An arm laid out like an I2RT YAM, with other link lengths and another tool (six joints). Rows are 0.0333 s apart.
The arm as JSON. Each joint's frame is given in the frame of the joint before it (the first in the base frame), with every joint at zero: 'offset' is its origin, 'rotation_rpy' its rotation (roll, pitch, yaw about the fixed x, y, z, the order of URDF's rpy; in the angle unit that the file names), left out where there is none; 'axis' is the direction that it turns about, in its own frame. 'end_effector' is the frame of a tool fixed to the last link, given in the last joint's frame.
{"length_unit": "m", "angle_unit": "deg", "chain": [
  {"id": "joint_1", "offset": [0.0, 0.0, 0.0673], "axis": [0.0, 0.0, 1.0]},
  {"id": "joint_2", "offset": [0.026, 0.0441, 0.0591], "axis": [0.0, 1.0, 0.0]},
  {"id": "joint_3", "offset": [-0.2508, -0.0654, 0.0], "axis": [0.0, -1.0, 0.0]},
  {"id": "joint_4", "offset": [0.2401, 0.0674, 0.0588], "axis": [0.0, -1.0, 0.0]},
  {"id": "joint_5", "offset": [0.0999, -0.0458, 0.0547], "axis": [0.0, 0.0, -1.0]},
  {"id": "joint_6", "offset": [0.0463, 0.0, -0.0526], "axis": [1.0, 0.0, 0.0]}
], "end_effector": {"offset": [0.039, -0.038, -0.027], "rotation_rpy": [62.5, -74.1, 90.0]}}
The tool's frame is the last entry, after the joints.
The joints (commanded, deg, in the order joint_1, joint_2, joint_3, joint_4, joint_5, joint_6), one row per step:
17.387 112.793 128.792 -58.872 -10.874 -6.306
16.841 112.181 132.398 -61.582 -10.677 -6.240
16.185 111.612 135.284 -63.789 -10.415 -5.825
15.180 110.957 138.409 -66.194 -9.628 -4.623
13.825 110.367 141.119 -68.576 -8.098 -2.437
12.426 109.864 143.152 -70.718 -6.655 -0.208
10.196 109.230 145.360 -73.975 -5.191 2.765
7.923 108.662 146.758 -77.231 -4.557 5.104
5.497 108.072 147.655 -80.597 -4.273 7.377
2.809 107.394 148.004 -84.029 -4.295 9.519
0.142 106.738 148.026 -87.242 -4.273 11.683
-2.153 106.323 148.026 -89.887 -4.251 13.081
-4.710 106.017 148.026 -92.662 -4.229 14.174
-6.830 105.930 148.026 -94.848 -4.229 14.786
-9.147 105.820 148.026 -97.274 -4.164 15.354
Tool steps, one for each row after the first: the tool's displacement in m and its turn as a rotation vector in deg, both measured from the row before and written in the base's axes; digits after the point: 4 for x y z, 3 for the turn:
-0.0069 -0.0070 0.0199 0.360 -1.454 -0.736
-0.0066 -0.0076 0.0158 0.466 -1.084 -1.121
-0.0083 -0.0112 0.0165 0.714 -1.010 -2.365
-0.0088 -0.0143 0.0128 0.869 -0.375 -3.894
-0.0083 -0.0137 0.0086 0.872 0.093 -3.891
-0.0122 -0.0194 0.0071 1.279 0.992 -5.195
-0.0118 -0.0175 0.0023 1.178 1.695 -4.219
-0.0126 -0.0169 -0.0003 1.301 2.221 -4.102
-0.0136 -0.0170 -0.0023 1.407 2.674 -4.106
-0.0137 -0.0156 -0.0032 1.449 2.735 -4.200
-0.0112 -0.0127 -0.0030 0.974 2.317 -3.330
-0.0118 -0.0135 -0.0034 0.844 2.504 -3.399
-0.0091 -0.0107 -0.0031 0.592 2.095 -2.599
-0.0106 -0.0112 -0.0031 0.606 2.296 -2.813

